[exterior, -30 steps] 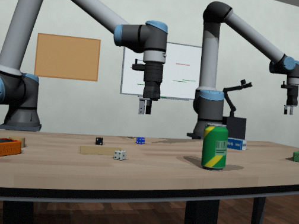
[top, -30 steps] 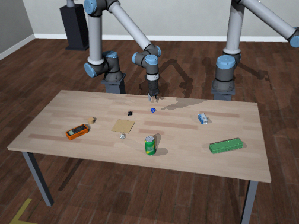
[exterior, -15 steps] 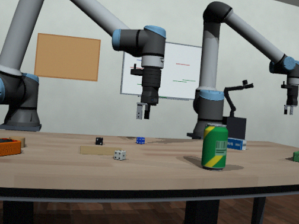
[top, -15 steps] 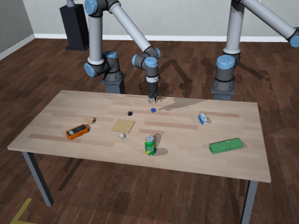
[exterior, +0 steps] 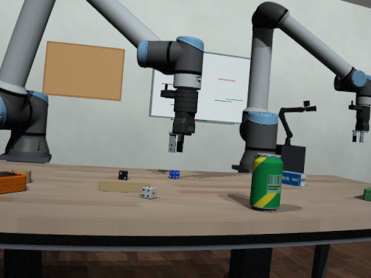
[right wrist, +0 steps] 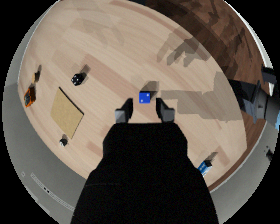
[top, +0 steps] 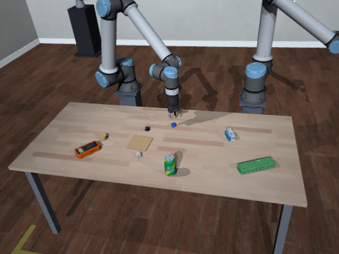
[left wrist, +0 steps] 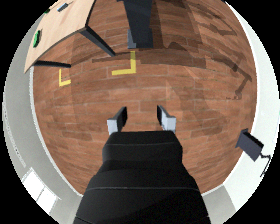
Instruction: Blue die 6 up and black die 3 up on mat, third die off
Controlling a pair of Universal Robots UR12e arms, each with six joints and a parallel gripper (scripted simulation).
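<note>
Right now the blue die is 9 cm below my right hand. Also, from my right hand: black die (17 cm to the right, 9 cm below, 8 cm ahead); then white die (35 cm ahead, 13 cm to the right, 9 cm below); then tan mat (23 cm ahead, 17 cm to the right, 10 cm below).
</note>
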